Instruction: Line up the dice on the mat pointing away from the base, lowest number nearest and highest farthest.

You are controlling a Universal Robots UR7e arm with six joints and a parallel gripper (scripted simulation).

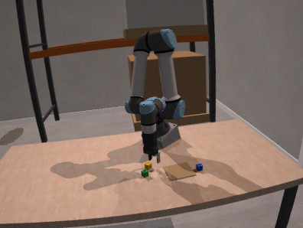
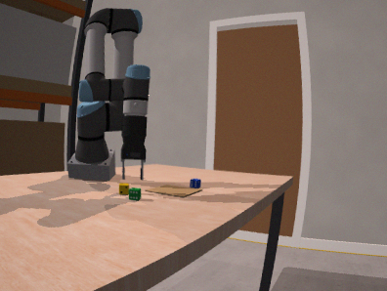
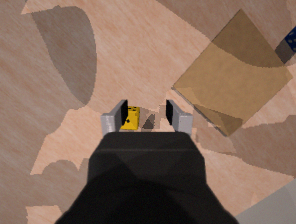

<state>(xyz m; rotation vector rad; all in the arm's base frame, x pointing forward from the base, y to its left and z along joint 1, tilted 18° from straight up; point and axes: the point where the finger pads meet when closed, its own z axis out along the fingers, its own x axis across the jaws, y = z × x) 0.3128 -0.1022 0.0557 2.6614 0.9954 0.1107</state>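
My gripper is now 40 mm to the left of the yellow die, 40 mm above it and 10 mm past it. Round my hand: tan mat (110 mm to the left, 90 mm ahead, 60 mm below); green die (70 mm to the right, 60 mm ahead, 40 mm below); blue die (220 mm to the left, 110 mm ahead, 40 mm below).
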